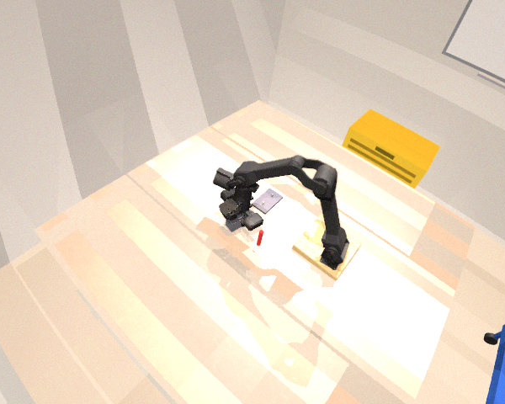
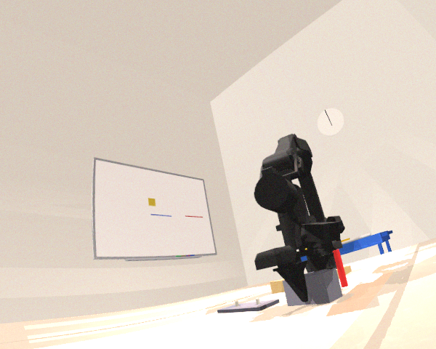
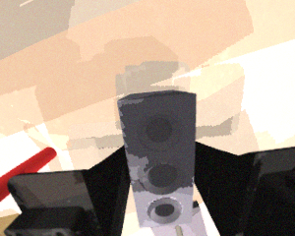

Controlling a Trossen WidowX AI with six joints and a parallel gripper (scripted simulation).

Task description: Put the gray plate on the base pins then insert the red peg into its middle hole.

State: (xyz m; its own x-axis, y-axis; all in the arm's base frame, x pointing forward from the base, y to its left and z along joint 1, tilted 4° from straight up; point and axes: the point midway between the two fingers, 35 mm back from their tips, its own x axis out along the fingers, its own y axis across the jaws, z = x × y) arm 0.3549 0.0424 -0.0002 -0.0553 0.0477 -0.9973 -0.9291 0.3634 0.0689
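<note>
Now: the dark base 16 cm to the right of my gripper tip and 3 cm behind it. Also, from my gripper tip: gray plate (3 cm above); then red peg (11 cm behind, 4 cm to the left, 3 cm above).
</note>
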